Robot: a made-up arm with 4 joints. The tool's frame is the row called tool.
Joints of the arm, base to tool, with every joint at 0 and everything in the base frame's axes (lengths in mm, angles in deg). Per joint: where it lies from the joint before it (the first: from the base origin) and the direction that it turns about. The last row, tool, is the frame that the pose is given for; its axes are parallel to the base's.
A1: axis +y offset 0 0 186.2
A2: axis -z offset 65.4 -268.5 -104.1
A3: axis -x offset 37.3 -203.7 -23
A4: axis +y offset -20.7 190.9 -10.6
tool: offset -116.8 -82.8 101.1
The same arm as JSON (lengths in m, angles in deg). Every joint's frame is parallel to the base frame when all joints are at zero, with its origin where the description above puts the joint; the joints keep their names.
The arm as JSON. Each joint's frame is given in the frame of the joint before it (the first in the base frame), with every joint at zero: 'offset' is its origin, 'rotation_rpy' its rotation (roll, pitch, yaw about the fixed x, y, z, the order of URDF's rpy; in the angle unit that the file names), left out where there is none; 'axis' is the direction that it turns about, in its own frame. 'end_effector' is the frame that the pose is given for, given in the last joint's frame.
{"length_unit": "m", "angle_unit": "deg", "chain": [
  {"id": "A1", "offset": [0.0, 0.0, 0.1862], "axis": [0.0, 1.0, 0.0]},
  {"id": "A2", "offset": [0.0654, -0.2685, -0.1041], "axis": [0.0, 0.0, -1.0]},
  {"id": "A3", "offset": [0.0373, -0.2037, -0.023], "axis": [-1.0, 0.0, 0.0]},
  {"id": "A4", "offset": [-0.0207, 0.1909, -0.0106], "axis": [0.0, 1.0, 0.0]}
], "end_effector": {"offset": [-0.1168, -0.0828, 0.1011]}}

